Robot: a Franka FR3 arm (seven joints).
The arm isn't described. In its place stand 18 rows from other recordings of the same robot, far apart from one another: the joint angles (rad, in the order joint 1, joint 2, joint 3, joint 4, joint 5, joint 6, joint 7), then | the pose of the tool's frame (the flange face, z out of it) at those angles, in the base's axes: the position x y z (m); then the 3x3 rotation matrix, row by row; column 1 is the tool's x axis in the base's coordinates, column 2 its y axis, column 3 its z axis.
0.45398, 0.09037, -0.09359, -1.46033, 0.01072, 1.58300, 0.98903 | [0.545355 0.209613 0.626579], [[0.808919 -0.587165 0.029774], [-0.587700 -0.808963 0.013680], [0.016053 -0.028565 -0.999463]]
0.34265, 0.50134, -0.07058, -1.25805, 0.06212, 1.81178, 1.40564 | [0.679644 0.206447 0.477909], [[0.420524 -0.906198 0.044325], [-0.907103 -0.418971 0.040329], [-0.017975 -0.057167 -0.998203]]
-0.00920, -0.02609, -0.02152, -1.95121, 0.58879, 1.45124, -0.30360 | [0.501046 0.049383 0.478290], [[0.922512 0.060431 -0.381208], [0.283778 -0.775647 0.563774], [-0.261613 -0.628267 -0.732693]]
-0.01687, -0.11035, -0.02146, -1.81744, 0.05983, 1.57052, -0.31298 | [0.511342 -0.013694 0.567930], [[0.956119 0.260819 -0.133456], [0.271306 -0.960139 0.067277], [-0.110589 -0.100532 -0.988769]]
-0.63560, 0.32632, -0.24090, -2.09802, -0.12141, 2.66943, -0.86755 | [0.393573 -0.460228 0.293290], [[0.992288 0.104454 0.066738], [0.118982 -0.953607 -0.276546], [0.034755 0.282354 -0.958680]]
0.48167, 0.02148, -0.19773, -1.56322, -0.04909, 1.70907, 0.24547 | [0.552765 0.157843 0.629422], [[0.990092 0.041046 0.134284], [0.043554 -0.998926 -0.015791], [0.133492 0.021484 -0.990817]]
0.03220, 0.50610, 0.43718, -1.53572, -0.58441, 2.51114, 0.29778 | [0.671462 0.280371 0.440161], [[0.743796 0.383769 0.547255], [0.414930 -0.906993 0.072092], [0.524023 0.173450 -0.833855]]
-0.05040, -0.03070, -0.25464, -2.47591, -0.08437, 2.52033, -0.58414 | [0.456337 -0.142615 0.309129], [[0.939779 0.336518 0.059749], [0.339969 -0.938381 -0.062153], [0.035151 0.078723 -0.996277]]
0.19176, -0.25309, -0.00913, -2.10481, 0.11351, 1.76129, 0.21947 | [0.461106 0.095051 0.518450], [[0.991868 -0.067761 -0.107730], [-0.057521 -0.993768 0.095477], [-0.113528 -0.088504 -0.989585]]
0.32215, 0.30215, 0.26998, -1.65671, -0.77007, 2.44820, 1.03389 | [0.580869 0.364937 0.494840], [[0.743575 -0.007115 0.668614], [0.012516 -0.999620 -0.024558], [0.668535 0.026629 -0.743204]]
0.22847, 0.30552, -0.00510, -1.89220, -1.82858, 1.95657, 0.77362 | [0.639776 0.080113 0.393367], [[0.773395 -0.061570 0.630927], [0.625653 -0.086120 -0.775334], [0.102073 0.994380 -0.028084]]
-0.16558, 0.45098, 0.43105, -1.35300, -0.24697, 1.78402, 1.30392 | [0.679343 0.105911 0.485432], [[0.514930 -0.856524 0.034841], [-0.854972 -0.516098 -0.051635], [0.062208 -0.003200 -0.998058]]
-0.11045, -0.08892, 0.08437, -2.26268, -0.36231, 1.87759, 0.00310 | [0.472052 -0.038853 0.381327], [[0.948224 0.173442 -0.266060], [0.076824 -0.938098 -0.337743], [-0.308170 0.299817 -0.902852]]
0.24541, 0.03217, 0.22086, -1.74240, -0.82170, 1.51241, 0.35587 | [0.528596 0.172407 0.557939], [[0.982696 0.104379 0.153015], [0.183815 -0.651313 -0.736209], [0.022816 0.751596 -0.659229]]
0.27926, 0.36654, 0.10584, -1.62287, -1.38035, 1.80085, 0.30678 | [0.653533 0.165635 0.456465], [[0.857240 0.202338 0.473496], [0.511294 -0.225600 -0.829266], [-0.060972 0.952976 -0.296848]]
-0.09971, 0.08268, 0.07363, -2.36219, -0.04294, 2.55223, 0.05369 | [0.516801 -0.012839 0.302696], [[0.993130 -0.046765 0.107262], [-0.044801 -0.998782 -0.020653], [0.108097 0.015705 -0.994016]]
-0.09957, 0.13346, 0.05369, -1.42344, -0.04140, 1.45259, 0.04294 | [0.582017 -0.033795 0.607628], [[0.990394 -0.089492 -0.105408], [-0.093032 -0.995236 -0.029149], [-0.102297 0.038675 -0.994002]]
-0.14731, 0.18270, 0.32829, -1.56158, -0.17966, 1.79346, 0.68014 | [0.617632 0.081562 0.547230], [[0.886090 -0.456435 0.080691], [-0.447956 -0.887998 -0.103896], [0.119075 0.055915 -0.991310]]
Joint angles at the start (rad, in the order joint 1, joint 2, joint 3, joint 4, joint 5, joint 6, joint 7): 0.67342, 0.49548, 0.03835, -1.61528, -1.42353, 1.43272, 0.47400
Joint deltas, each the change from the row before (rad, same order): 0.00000, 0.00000, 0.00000, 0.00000, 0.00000, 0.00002, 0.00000; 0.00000, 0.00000, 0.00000, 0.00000, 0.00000, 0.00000, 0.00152; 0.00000, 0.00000, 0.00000, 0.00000, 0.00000, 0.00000, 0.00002; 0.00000, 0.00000, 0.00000, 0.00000, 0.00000, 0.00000, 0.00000; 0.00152, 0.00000, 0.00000, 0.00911, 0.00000, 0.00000, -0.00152; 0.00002, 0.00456, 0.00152, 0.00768, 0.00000, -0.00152, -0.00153; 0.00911, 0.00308, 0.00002, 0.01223, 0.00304, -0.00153, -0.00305; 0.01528, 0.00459, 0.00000, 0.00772, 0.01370, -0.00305, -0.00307; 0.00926, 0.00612, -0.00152, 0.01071, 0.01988, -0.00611, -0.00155; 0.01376, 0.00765, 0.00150, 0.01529, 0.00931, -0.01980, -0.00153; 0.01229, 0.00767, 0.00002, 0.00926, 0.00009, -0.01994, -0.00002; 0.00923, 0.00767, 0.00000, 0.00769, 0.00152, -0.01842, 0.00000; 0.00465, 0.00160, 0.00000, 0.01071, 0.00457, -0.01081, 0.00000; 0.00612, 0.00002, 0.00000, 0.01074, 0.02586, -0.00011, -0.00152
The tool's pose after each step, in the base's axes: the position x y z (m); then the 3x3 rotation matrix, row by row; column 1 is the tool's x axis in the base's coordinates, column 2 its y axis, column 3 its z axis. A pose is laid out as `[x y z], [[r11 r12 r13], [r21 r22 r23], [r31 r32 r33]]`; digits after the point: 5 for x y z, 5 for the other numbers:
[0.56906 0.33124 0.39108], [[0.86533 0.10878 0.48926], [0.49407 -0.02089 -0.86917], [-0.08433 0.99385 -0.07182]]
[0.56906 0.33124 0.39108], [[0.86549 0.10746 0.48926], [0.49403 -0.02164 -0.86917], [-0.08282 0.99397 -0.07182]]
[0.56906 0.33124 0.39108], [[0.86549 0.10745 0.48926], [0.49403 -0.02165 -0.86917], [-0.08280 0.99398 -0.07182]]
[0.56906 0.33124 0.39108], [[0.86549 0.10745 0.48926], [0.49403 -0.02165 -0.86917], [-0.08280 0.99398 -0.07182]]
[0.56983 0.33310 0.39495], [[0.86521 0.10191 0.49094], [0.49571 -0.02665 -0.86808], [-0.07539 0.99444 -0.07357]]
[0.57062 0.33465 0.39526], [[0.86525 0.10113 0.49103], [0.49583 -0.02787 -0.86797], [-0.07409 0.99448 -0.07425]]
[0.56912 0.34101 0.39823], [[0.86231 0.09858 0.49670], [0.50169 -0.03302 -0.86442], [-0.06882 0.99458 -0.07793]]
[0.56421 0.34998 0.39728], [[0.85873 0.10659 0.50123], [0.50742 -0.04038 -0.86075], [-0.07151 0.99348 -0.08876]]
[0.56173 0.35468 0.39617], [[0.86171 0.11446 0.49432], [0.50216 -0.05271 -0.86317], [-0.07275 0.99203 -0.10290]]
[0.55748 0.36235 0.39752], [[0.86507 0.11265 0.48883], [0.49663 -0.05488 -0.86623], [-0.07076 0.99212 -0.10342]]
[0.55382 0.36801 0.39730], [[0.86785 0.10805 0.48493], [0.49171 -0.04715 -0.86948], [-0.07108 0.99303 -0.09405]]
[0.55096 0.37192 0.39620], [[0.87164 0.10555 0.47865], [0.48469 -0.04022 -0.87376], [-0.07297 0.99360 -0.08622]]
[0.54993 0.37425 0.39968], [[0.87540 0.09979 0.47298], [0.47884 -0.04498 -0.87675], [-0.06622 0.99399 -0.08716]]
[0.54735 0.37822 0.40144], [[0.87767 0.10946 0.46659], [0.47494 -0.06825 -0.87737], [-0.06419 0.99165 -0.11189]]

